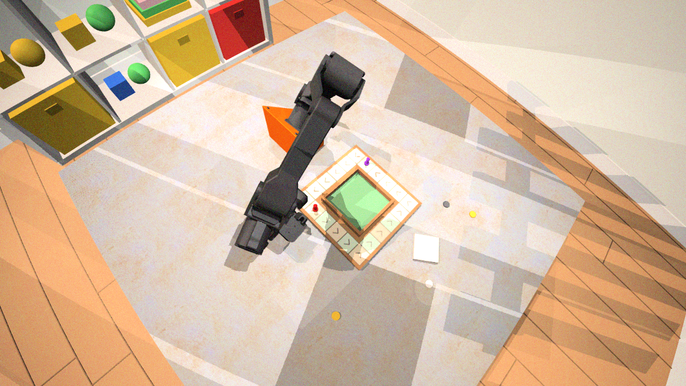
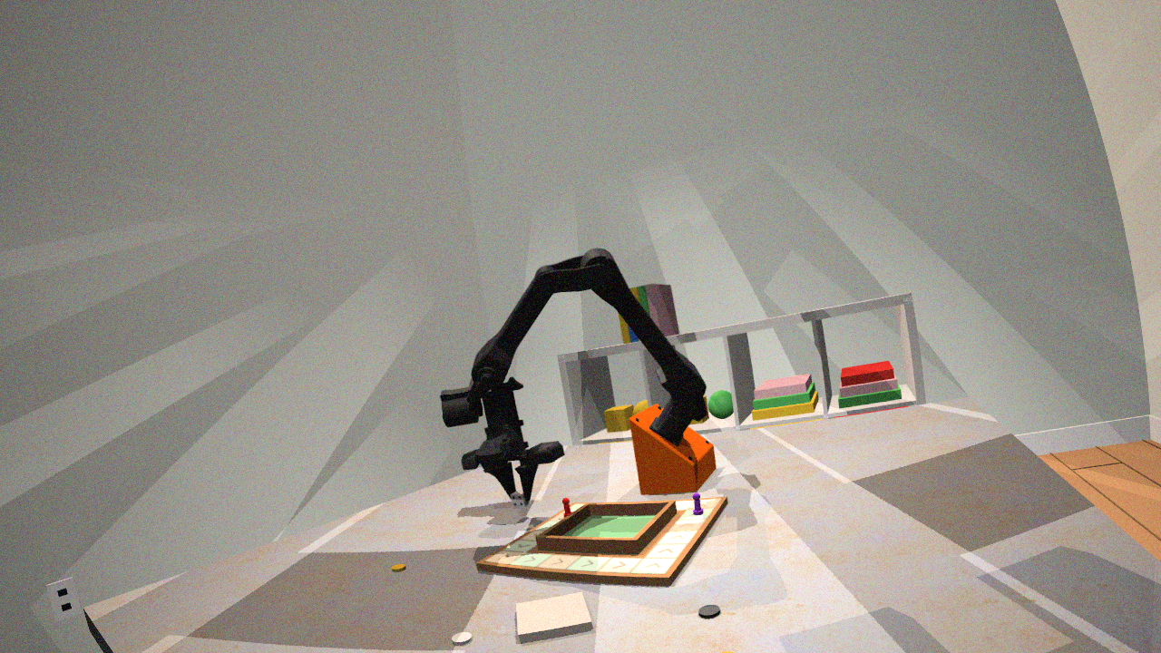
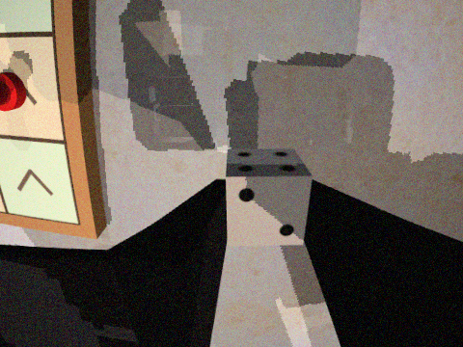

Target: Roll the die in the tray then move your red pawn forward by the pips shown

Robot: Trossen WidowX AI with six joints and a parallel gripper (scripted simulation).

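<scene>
The red pawn lies 110 mm to the left of my gripper tip and 40 mm ahead of it. Round my gripper tip: white die: right at my gripper tip; purple pawn: 330 mm to the left, 70 mm ahead; green tray: 210 mm to the left, 120 mm ahead, 20 mm below.
</scene>
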